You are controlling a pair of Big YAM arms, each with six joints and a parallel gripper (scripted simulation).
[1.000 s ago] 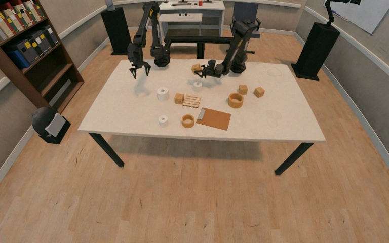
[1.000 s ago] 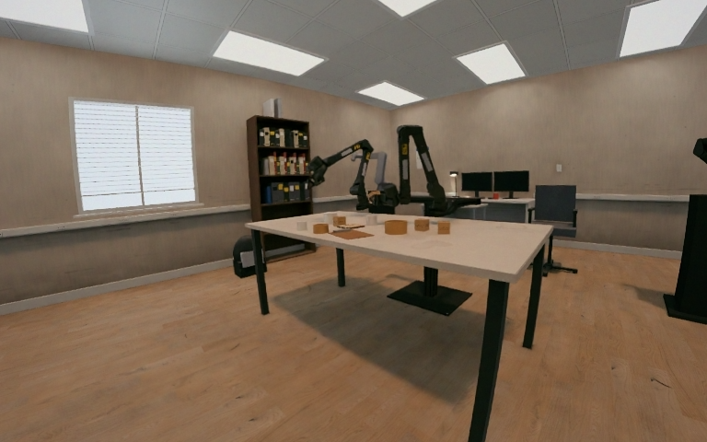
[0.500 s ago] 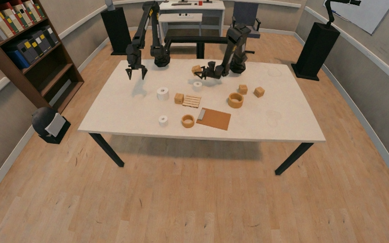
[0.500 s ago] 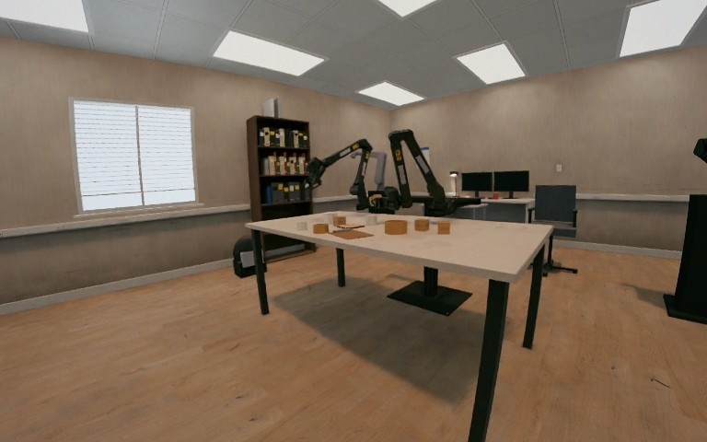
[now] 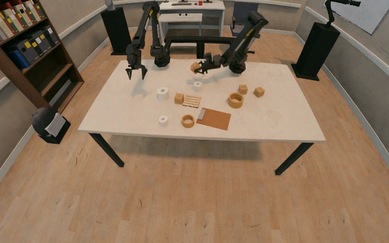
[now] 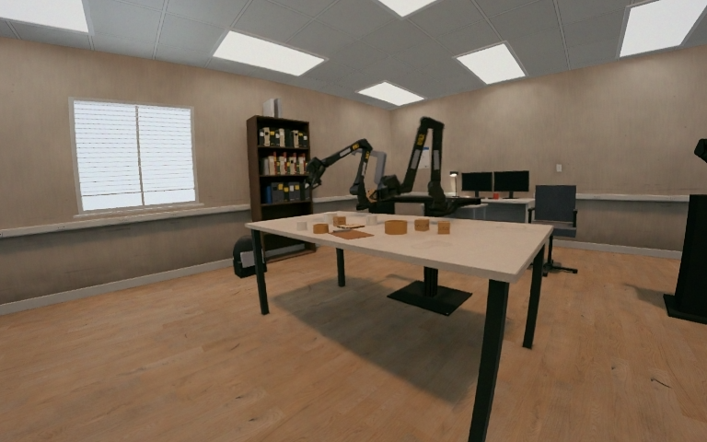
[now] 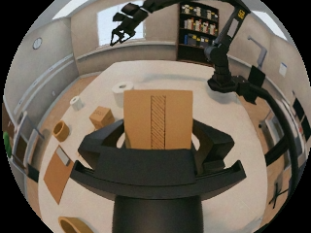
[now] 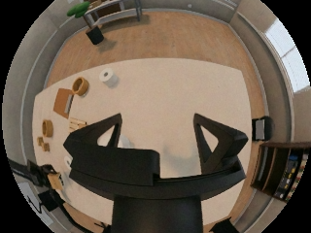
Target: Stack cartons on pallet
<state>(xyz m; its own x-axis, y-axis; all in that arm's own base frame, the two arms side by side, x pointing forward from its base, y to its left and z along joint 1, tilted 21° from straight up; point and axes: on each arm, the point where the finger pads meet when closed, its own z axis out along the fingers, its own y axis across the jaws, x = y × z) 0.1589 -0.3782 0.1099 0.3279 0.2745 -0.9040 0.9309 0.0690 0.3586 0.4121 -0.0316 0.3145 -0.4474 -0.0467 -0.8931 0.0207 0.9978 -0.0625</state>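
The carton lies 21 cm ahead of my left hand, 14 cm below it and 9 cm to the right of it. From my left hand the other things lie so: wooden pallet 19 cm ahead, 16 cm below, 1 cm to the left.
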